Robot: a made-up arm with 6 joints. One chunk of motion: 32 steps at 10 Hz.
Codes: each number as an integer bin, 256 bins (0 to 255) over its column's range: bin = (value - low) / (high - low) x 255, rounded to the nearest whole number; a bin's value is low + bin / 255 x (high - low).
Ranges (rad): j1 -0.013..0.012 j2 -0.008..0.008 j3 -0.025..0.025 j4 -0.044..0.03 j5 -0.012..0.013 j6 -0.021..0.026
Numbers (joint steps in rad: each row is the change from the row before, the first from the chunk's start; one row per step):
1: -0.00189 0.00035 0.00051 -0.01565 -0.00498 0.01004
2: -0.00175 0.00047 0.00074 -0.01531 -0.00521 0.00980
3: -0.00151 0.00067 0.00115 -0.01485 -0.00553 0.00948
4: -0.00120 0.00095 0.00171 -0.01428 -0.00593 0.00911
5: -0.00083 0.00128 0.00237 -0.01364 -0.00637 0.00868
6: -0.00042 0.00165 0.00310 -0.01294 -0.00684 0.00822
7: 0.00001 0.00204 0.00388 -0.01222 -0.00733 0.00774
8: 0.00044 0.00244 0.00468 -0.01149 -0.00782 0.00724
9: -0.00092 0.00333 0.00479 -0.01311 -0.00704 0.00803
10: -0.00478 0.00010 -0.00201 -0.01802 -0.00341 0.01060
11: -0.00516 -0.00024 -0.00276 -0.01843 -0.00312 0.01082
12: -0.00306 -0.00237 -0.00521 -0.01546 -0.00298 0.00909
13: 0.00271 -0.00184 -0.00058 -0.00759 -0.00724 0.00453
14: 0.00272 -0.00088 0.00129 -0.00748 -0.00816 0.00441
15: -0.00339 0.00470 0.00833 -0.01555 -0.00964 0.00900
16: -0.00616 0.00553 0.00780 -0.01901 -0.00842 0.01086
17: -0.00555 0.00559 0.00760 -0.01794 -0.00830 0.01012
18: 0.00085 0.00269 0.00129 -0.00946 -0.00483 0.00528
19: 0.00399 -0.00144 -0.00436 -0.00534 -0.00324 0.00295
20: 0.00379 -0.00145 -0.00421 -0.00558 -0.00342 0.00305
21: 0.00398 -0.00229 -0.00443 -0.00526 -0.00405 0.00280
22: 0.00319 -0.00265 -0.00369 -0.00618 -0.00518 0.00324
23: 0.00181 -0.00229 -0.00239 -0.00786 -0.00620 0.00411
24: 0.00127 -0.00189 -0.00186 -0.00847 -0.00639 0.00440
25: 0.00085 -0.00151 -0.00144 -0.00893 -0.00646 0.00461
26: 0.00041 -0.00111 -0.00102 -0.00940 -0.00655 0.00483
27: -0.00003 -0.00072 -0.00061 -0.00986 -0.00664 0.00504
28: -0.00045 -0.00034 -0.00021 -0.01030 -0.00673 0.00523
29: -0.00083 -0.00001 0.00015 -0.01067 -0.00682 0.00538
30: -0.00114 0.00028 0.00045 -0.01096 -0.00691 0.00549
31: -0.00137 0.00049 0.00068 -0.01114 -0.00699 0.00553
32: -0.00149 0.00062 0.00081 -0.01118 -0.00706 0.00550
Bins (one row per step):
1: 113 133 130 98 72 168
2: 115 135 131 99 69 167
3: 117 138 133 100 66 165
4: 120 143 136 102 62 163
5: 124 148 140 105 57 161
6: 128 154 143 107 53 159
7: 133 160 147 110 48 156
8: 137 166 151 112 43 153
9: 123 181 152 106 51 158
10: 84 129 117 90 88 171
11: 80 124 113 88 91 173
12: 101 90 101 98 92 163
13: 160 98 125 125 49 139
14: 160 113 134 126 39 138
15: 98 202 170 98 24 163
16: 70 216 167 86 37 173
17: 76 217 166 90 38 169
18: 141 170 134 119 73 143
19: 173 105 105 133 89 130
20: 171 104 106 132 88 130
21: 173 91 105 133 81 129
22: 165 85 109 130 70 132
23: 151 91 115 125 59 136
24: 146 97 118 122 57 138
25: 141 103 120 121 57 139
26: 137 110 122 119 56 140
27: 132 116 124 118 55 141
28: 128 122 126 116 54 142
29: 124 127 128 115 53 143
30: 121 132 130 114 52 144
31: 119 135 131 113 51 144
32: 117 137 132 113 50 144

